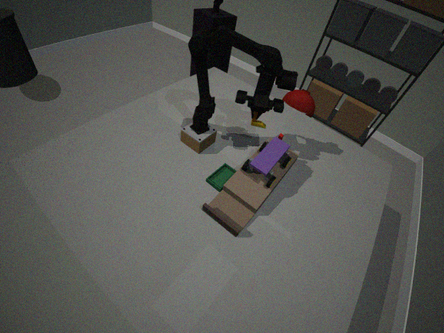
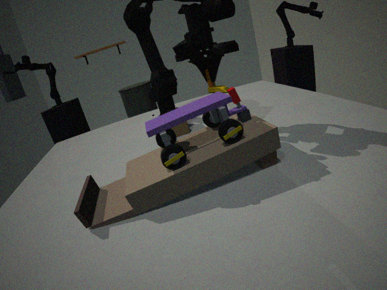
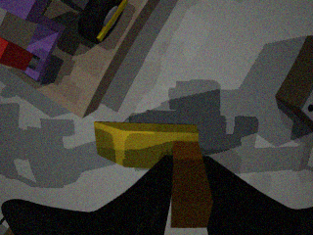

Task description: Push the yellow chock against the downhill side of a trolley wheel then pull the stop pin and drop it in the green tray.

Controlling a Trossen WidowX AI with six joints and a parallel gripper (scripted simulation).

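The yellow chock is 20 mm ahead of my gripper tip, 10 mm to the left of it and 10 mm below it. The rest, counted from my gripper tip: red-headed stop pin (130 mm ahead, 40 mm to the left, 40 mm below); then trolley (170 mm ahead, 70 mm to the right, 60 mm below); then brown ramp (170 mm ahead, 80 mm to the right, 120 mm below).
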